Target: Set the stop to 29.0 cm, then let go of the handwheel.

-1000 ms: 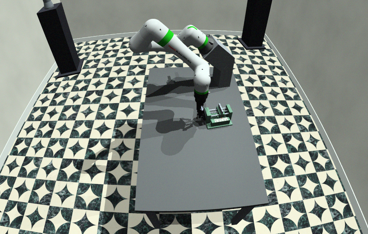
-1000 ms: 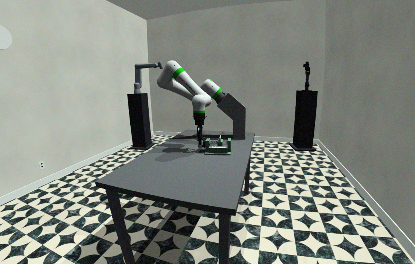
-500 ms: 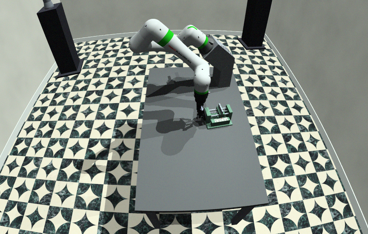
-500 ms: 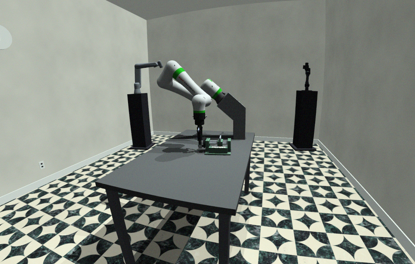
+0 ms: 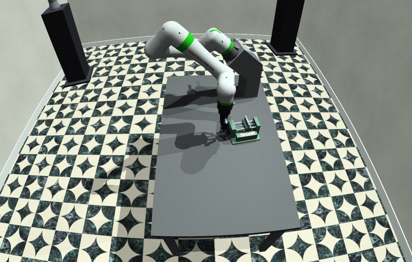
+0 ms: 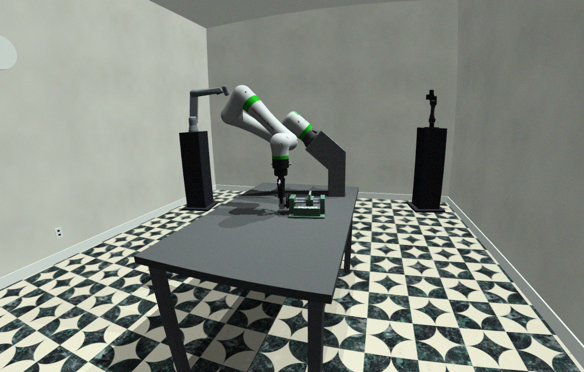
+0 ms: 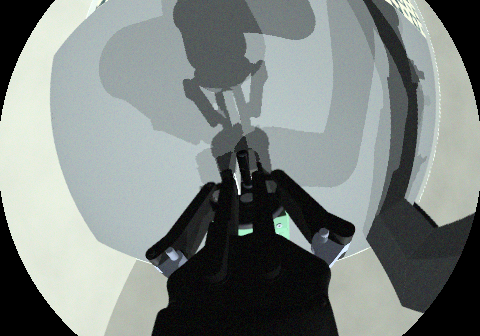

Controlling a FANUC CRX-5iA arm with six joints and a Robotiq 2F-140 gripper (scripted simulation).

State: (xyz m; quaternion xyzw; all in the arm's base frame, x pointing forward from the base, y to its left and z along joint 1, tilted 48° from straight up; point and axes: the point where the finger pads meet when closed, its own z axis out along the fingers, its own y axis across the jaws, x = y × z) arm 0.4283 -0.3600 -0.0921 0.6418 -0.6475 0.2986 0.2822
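My hand is 2 cm to the right of the black handwheel and 1 cm above it. The rest, counted from my hand: green stop fixture 2 cm ahead, 16 cm to the left, 3 cm above.
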